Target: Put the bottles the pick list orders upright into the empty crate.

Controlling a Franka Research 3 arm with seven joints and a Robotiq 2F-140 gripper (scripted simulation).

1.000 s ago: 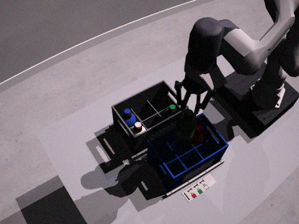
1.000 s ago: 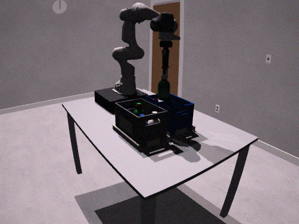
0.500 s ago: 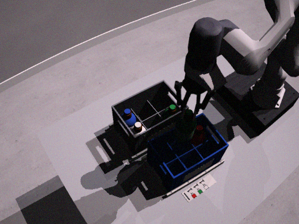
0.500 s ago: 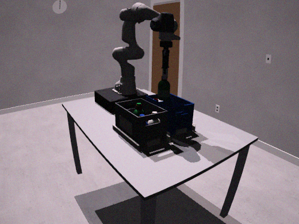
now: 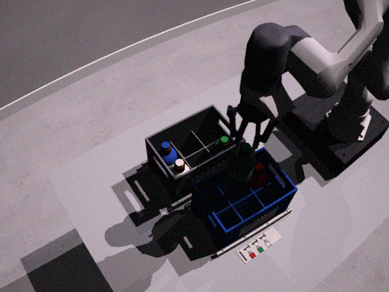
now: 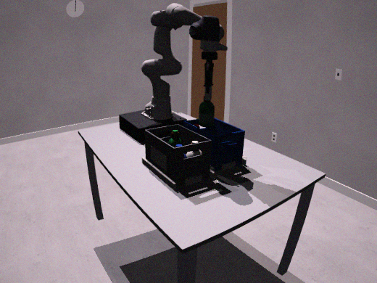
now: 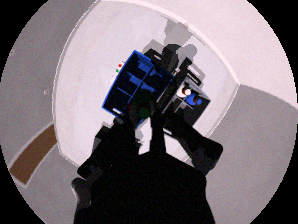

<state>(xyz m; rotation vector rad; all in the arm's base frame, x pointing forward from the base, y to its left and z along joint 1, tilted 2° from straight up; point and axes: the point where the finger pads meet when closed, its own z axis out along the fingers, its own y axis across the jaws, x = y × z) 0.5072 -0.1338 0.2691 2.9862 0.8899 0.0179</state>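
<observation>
Now: hand 26 cm above the blue crate, 4 cm to the right of it and 1 cm short of it. Round my hand: black crate 26 cm below, 19 cm to the right, 1 cm behind; then white-labelled bottle 26 cm below, 17 cm to the right, 8 cm ahead; then red-label bottle 26 cm below, 9 cm behind, 2 cm to the left.
</observation>
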